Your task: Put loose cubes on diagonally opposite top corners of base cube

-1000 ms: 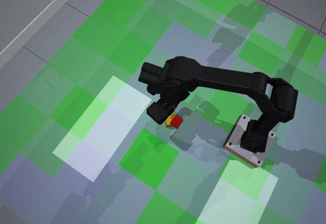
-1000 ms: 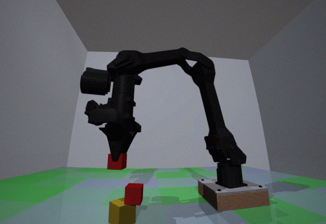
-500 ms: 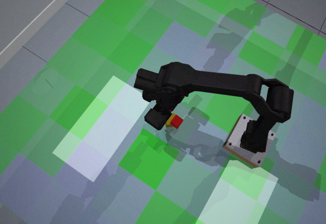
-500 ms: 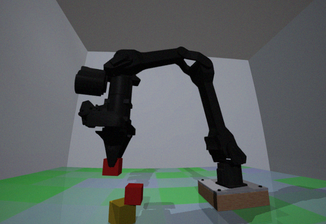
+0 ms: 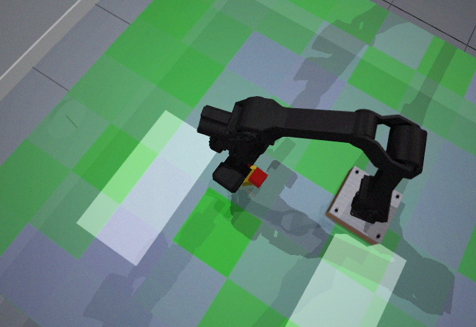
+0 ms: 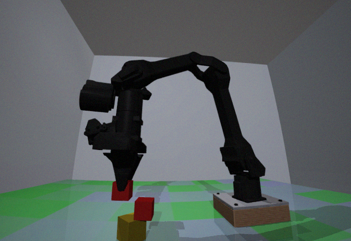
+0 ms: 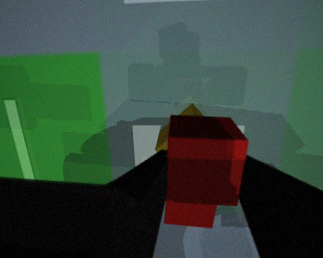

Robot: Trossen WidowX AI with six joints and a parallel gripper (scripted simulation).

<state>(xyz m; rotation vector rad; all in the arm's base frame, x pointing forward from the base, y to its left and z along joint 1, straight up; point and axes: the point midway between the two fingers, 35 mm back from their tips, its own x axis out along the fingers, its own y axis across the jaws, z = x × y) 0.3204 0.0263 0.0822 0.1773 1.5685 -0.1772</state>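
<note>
My gripper tip is now 20 mm past the yellow base cube and 70 mm above it.
</note>
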